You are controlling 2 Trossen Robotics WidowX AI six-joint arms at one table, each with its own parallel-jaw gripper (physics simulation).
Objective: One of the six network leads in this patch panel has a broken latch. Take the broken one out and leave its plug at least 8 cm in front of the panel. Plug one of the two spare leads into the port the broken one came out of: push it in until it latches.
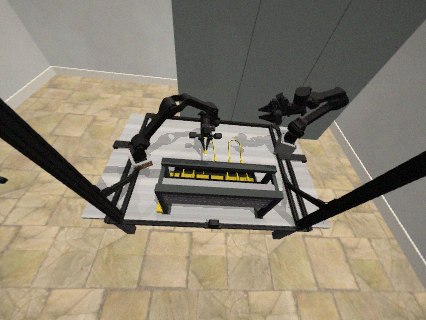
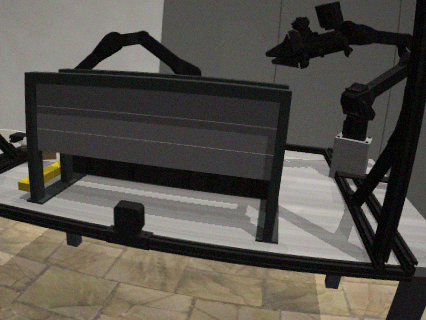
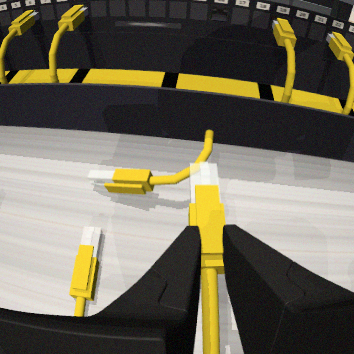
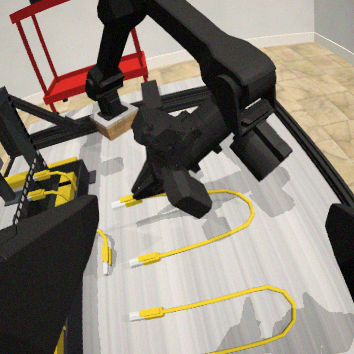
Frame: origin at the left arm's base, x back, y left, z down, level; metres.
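Where they show: left gripper, between the fingertips: (image 1: 205,150) (image 3: 209,236) (image 4: 133,195); right gripper, between the fingertips: (image 1: 258,113) (image 2: 268,58) (image 4: 219,212); left arm's base, origin of its link: (image 1: 139,157) (image 4: 112,111); right arm's base, origin of its link: (image 1: 289,139) (image 2: 354,137).
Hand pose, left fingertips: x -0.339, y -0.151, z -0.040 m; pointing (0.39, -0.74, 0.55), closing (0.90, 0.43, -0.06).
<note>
Each offset is from my left fingertips to the centre of the thing. "spot": to the spot under its first point.
My left gripper (image 3: 209,236) (image 1: 205,150) (image 4: 133,195) is shut on the yellow plug {dx +0.006, dy -0.013, dz +0.007 m} (image 3: 208,212) of one spare lead, its clear tip pointing toward the panel. The lead's other plug {spot: dx -0.053, dy -0.035, dz +0.071 m} (image 3: 84,272) (image 4: 149,258) lies on the table. The removed lead's plug {spot: dx -0.004, dy -0.081, dz +0.064 m} (image 3: 131,180) (image 4: 106,254) lies sideways in front of the patch panel {dx +0.072, dy -0.225, dz -0.048 m} (image 3: 150,40) (image 1: 220,190) (image 2: 150,125). Several plugs, such as one at the right (image 3: 284,32), sit in the panel. One dark port {dx +0.113, dy -0.174, dz -0.005 m} (image 3: 219,13) stands out near its middle. The second spare lead (image 4: 151,313) (image 1: 235,141) lies looped. My right gripper (image 1: 261,113) (image 2: 270,57) (image 4: 219,212) is open, high up.
A yellow strip with black gaps (image 3: 125,77) and a dark bar (image 3: 75,107) run below the ports. A yellow block (image 2: 40,177) stands at the panel frame's left foot. A black rail (image 2: 225,252) edges the table. A red cart (image 4: 75,82) stands beyond it.
</note>
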